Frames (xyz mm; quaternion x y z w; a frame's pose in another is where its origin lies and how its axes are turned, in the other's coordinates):
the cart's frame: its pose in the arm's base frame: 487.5 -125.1 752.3 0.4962 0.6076 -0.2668 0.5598
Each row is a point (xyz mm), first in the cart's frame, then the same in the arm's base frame.
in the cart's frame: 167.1 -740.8 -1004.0
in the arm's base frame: -577.8 538.5 654.8
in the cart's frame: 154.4 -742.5 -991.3
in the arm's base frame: -575.5 522.9 663.4
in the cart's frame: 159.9 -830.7 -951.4
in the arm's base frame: -637.8 457.3 628.6
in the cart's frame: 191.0 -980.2 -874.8
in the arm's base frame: -737.1 344.7 547.0
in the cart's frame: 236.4 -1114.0 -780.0
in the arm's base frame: -813.0 226.3 451.2
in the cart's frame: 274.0 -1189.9 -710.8
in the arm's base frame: -848.2 149.1 382.2
